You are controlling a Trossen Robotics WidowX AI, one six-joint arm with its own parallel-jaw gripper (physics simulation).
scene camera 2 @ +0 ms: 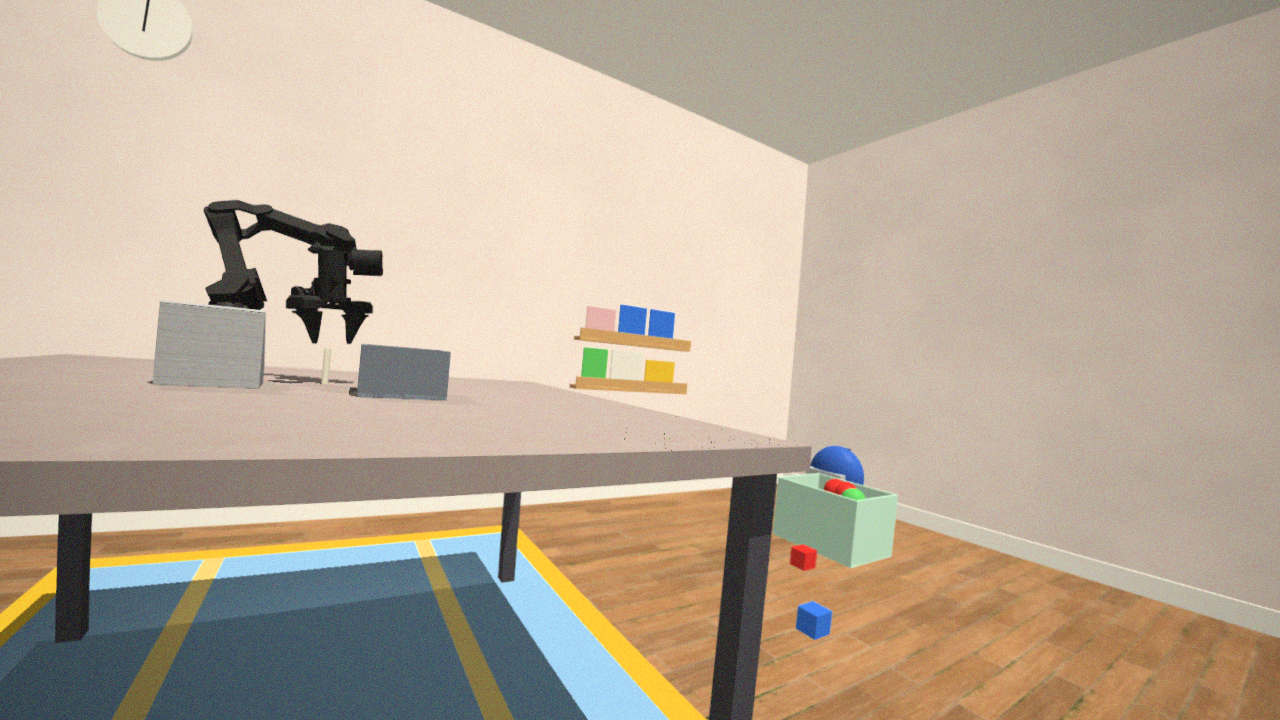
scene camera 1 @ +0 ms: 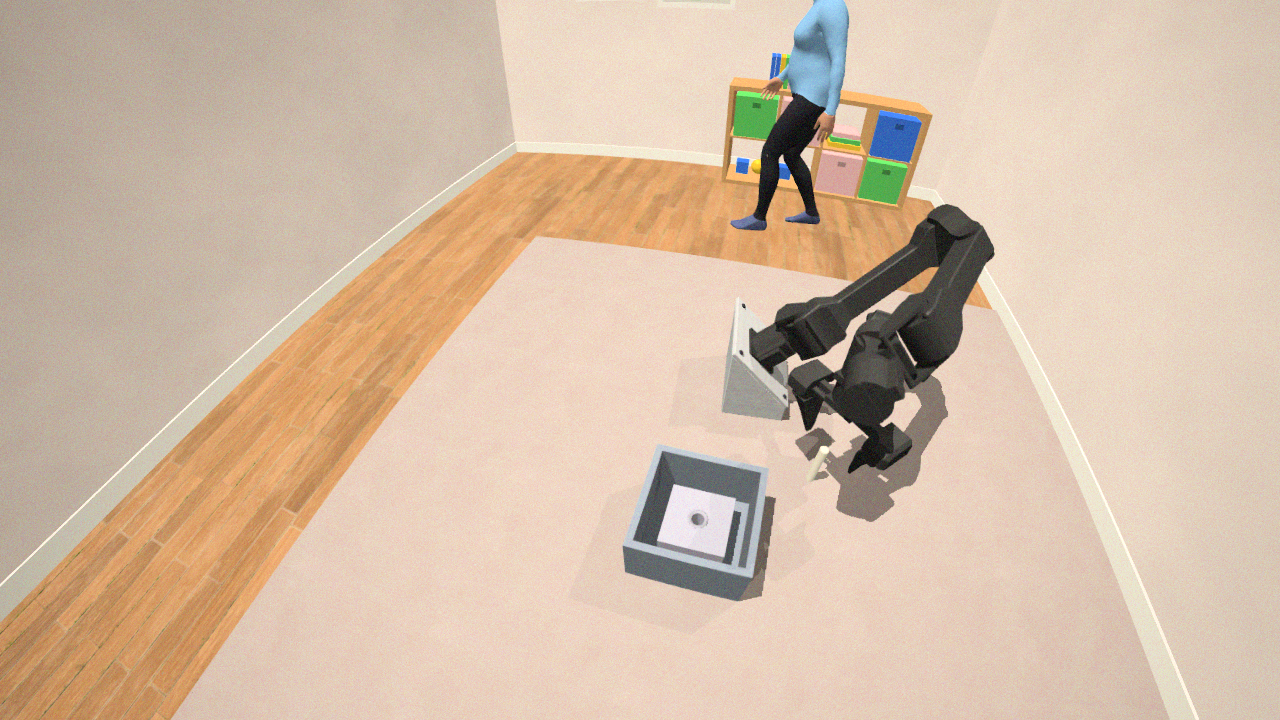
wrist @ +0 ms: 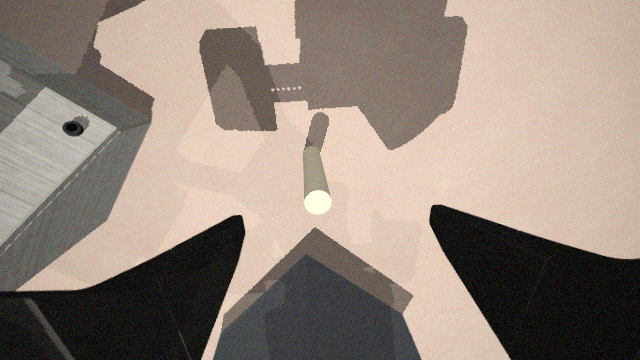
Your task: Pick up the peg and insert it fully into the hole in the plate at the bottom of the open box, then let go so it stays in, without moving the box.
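Frame: origin at the arm's base, x ahead, y left, z up, level; centimetres.
Seen in the pictures: gripper, fingertip midpoint: (scene camera 2: 332, 343) (scene camera 1: 828, 450) (wrist: 337, 218); arm's base, link origin: (scene camera 2: 223, 331) (scene camera 1: 760, 351).
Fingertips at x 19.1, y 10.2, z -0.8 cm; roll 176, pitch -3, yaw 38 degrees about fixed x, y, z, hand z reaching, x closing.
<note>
Pixels of each thing's middle, then the offset from my fingertips to it.
- slim cream peg, body centre: (wrist: 313, 172) (scene camera 1: 816, 464) (scene camera 2: 326, 366) dx -0.8, dy -0.3, dz -5.1 cm
- open grey-blue box, body centre: (scene camera 1: 697, 522) (scene camera 2: 402, 371) dx +11.6, dy -18.2, dz -4.2 cm
- white plate, body centre: (scene camera 1: 696, 526) dx +11.6, dy -18.2, dz -5.6 cm
A slim cream peg (scene camera 1: 817, 463) (scene camera 2: 325, 366) (wrist: 316, 175) stands upright on the table. The gripper (scene camera 1: 830, 446) (scene camera 2: 332, 342) (wrist: 337, 217) is open and empty, pointing down with its fingertips above the level of the peg's top. In the wrist view the peg's top shows between the two fingers sideways and slightly beyond the line of the tips. The open grey-blue box (scene camera 1: 687, 578) (scene camera 2: 403, 372) (wrist: 330, 320) stands beside the peg. The white plate (scene camera 1: 677, 534) with its round hole lies at the bottom of the box; the plate does not show in the wrist view.
A grey wedge-shaped block (scene camera 1: 753, 394) (scene camera 2: 209, 345) (wrist: 75, 165) stands on the table (scene camera 1: 447, 537) (scene camera 2: 402, 479) near the peg and the arm. A person (scene camera 1: 819, 62) is beyond the table, in front of a low shelf unit (scene camera 1: 886, 100). Toys and a green bin (scene camera 2: 872, 532) are on the floor.
</note>
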